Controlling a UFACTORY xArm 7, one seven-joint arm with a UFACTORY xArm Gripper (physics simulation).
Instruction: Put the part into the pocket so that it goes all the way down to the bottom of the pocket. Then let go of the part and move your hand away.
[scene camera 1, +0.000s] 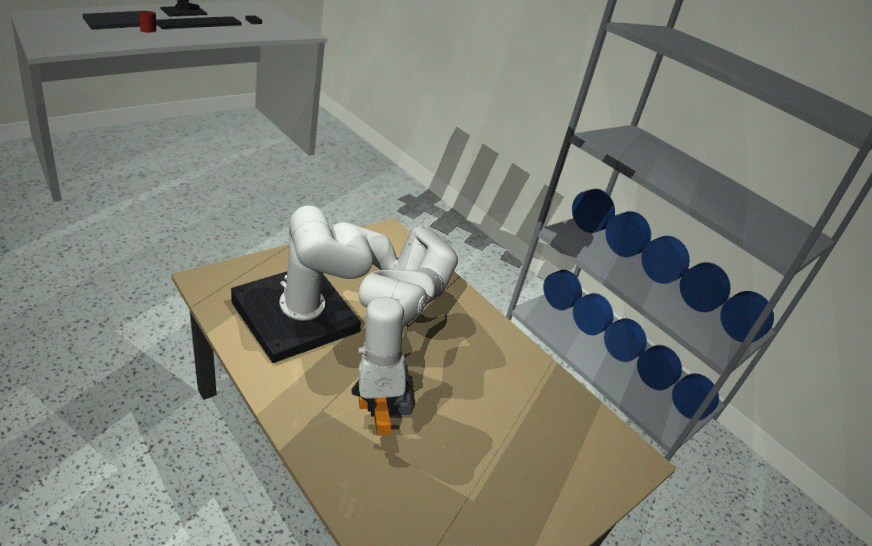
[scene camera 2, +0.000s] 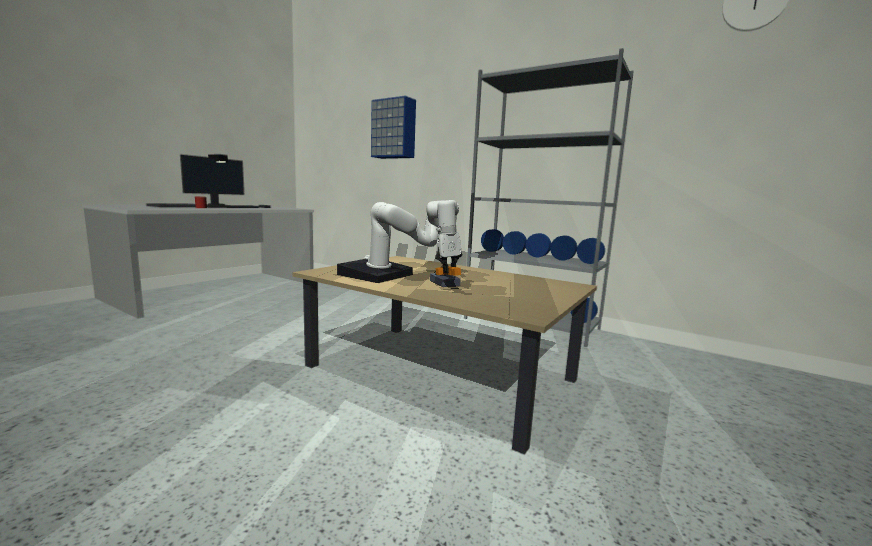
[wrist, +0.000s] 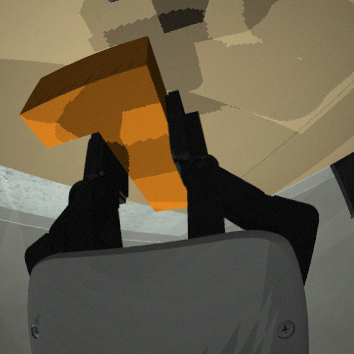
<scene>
The gripper (scene camera 1: 380, 411) holds an orange L-shaped part (wrist: 118, 92); nothing else touches it.
</scene>
